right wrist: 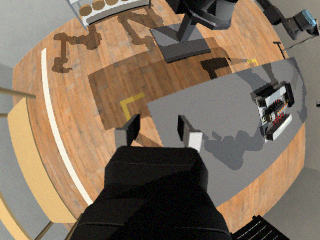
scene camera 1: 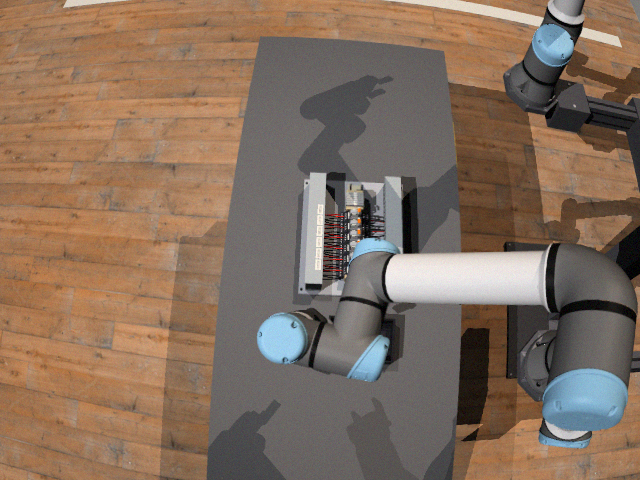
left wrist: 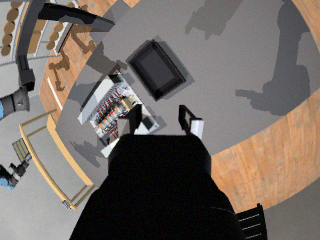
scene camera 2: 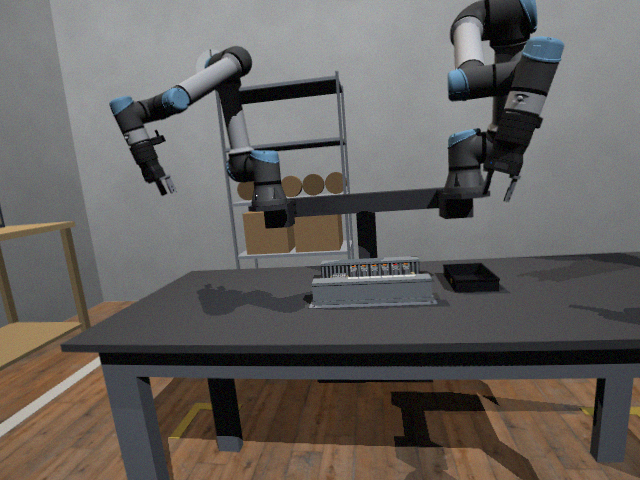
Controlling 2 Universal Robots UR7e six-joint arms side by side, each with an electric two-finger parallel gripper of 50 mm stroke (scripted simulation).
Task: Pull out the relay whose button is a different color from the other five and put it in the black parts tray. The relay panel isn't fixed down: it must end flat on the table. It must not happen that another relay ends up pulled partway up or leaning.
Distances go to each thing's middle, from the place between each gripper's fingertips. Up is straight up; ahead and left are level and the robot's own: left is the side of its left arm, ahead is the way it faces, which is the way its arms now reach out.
My left gripper (scene camera 2: 494, 197) is now 32 cm to the left of the relay panel (scene camera 1: 333, 240), 23 cm above it and 6 cm past it. Also, from my left hand: black parts tray (scene camera 2: 471, 277) (25 cm below, 10 cm behind, 4 cm to the right).
Right now my right hand (scene camera 2: 169, 193) is 200 mm short of the relay panel, 730 mm to the right of it and 300 mm above it. The rest, counted from my right hand: black parts tray 160 mm ahead, 1000 mm to the left, 310 mm below.
